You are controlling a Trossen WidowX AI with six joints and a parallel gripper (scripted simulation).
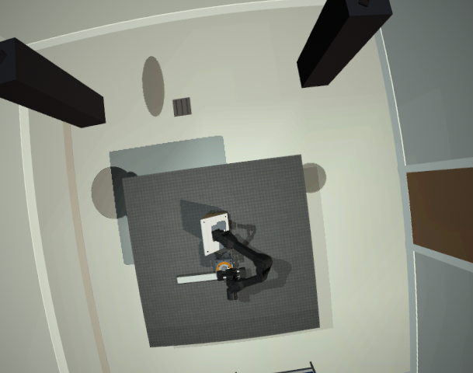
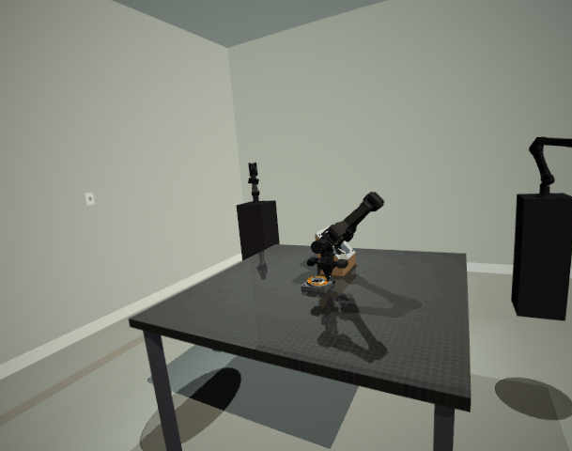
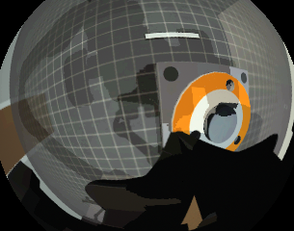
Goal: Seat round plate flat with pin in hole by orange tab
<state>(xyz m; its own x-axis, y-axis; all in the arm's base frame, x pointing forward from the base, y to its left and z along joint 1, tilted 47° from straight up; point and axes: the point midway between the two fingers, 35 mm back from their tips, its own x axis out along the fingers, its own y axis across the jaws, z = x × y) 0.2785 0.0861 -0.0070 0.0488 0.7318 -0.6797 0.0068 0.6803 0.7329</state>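
My gripper tip is 3 cm to the left of the round plate, 1 cm past it and 1 cm above it. Round my gripper tip: base 5 cm to the right, 2 cm below.
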